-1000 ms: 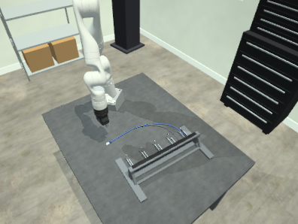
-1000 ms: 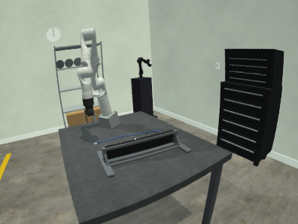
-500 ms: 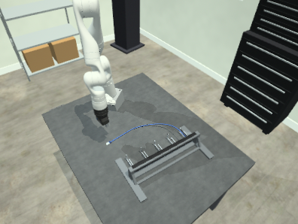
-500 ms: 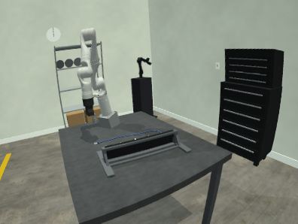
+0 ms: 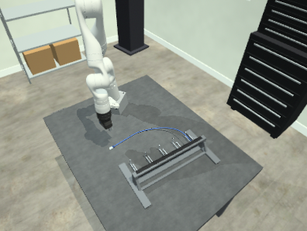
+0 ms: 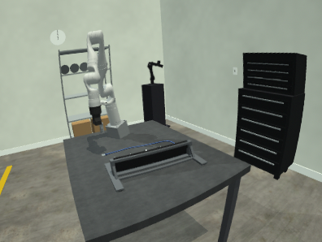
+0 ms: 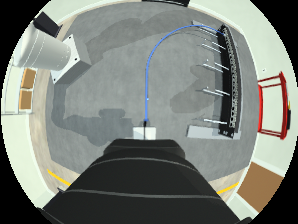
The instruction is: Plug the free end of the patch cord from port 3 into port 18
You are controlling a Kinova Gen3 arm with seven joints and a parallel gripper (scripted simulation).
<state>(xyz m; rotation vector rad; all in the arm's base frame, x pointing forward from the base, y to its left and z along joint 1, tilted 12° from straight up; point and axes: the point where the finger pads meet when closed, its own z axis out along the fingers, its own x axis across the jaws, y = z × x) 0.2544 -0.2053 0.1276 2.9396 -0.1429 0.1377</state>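
Now: the plug 20 mm to the right of my hand and 170 mm below it.
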